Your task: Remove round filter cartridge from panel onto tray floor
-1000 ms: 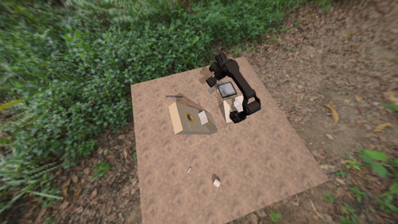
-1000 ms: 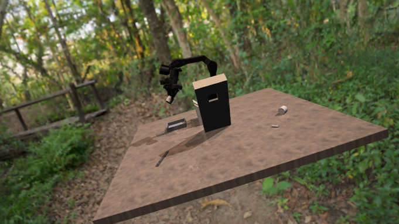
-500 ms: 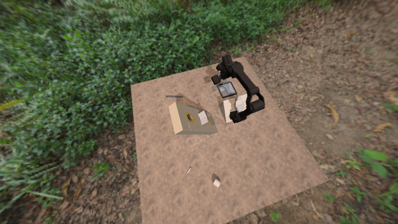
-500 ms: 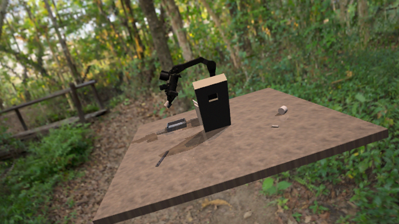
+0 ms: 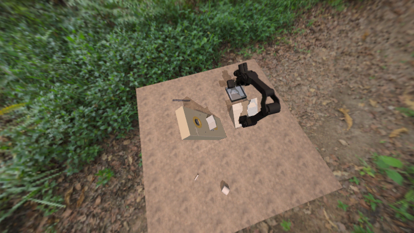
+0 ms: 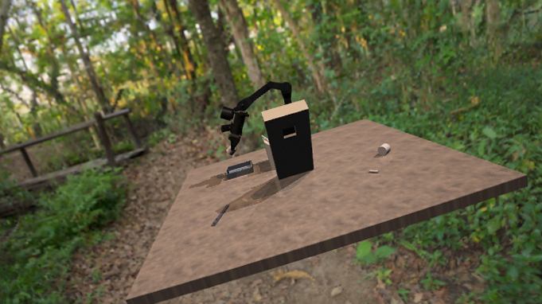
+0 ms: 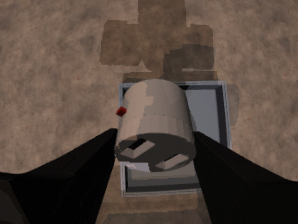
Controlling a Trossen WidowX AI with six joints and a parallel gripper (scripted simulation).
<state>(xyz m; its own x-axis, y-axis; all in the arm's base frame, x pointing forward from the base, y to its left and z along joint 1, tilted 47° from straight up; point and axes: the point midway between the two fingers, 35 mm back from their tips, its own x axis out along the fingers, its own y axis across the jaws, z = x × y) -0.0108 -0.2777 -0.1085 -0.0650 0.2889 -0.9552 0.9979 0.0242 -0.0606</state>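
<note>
The grey tray is 140 mm below my gripper tip and 40 mm behind it. Also, from my gripper tip: small pin (610 mm to the left, 490 mm ahead, 150 mm below); round grey filter cartridge (right at my gripper tip).
</note>
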